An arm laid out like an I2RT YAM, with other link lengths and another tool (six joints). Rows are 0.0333 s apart.
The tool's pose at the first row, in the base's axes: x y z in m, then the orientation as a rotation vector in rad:
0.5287 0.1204 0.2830 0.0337 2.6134 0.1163
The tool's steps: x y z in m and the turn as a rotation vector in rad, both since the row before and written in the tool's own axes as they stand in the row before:
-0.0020 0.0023 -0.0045 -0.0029 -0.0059 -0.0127
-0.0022 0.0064 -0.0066 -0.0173 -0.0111 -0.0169
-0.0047 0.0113 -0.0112 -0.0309 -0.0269 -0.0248
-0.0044 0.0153 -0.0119 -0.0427 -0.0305 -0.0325
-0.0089 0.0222 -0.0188 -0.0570 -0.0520 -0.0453
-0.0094 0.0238 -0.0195 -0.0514 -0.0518 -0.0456
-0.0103 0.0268 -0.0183 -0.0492 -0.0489 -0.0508
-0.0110 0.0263 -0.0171 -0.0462 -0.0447 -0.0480
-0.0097 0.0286 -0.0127 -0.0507 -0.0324 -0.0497
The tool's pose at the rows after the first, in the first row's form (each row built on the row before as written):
0.5282 0.1223 0.2881 0.0164 2.6071 0.1153
0.5267 0.1281 0.2954 -0.0111 2.5944 0.1314
0.5246 0.1382 0.3084 -0.0523 2.5643 0.1615
0.5208 0.1519 0.3223 -0.1068 2.5281 0.2032
0.5149 0.1709 0.3453 -0.1789 2.4661 0.2567
0.5062 0.1902 0.3695 -0.2471 2.4025 0.3016
0.4956 0.2116 0.3937 -0.3191 2.3388 0.3399
0.4838 0.2319 0.4172 -0.3855 2.2782 0.3744
0.4707 0.2546 0.4369 -0.4578 2.2267 0.4108

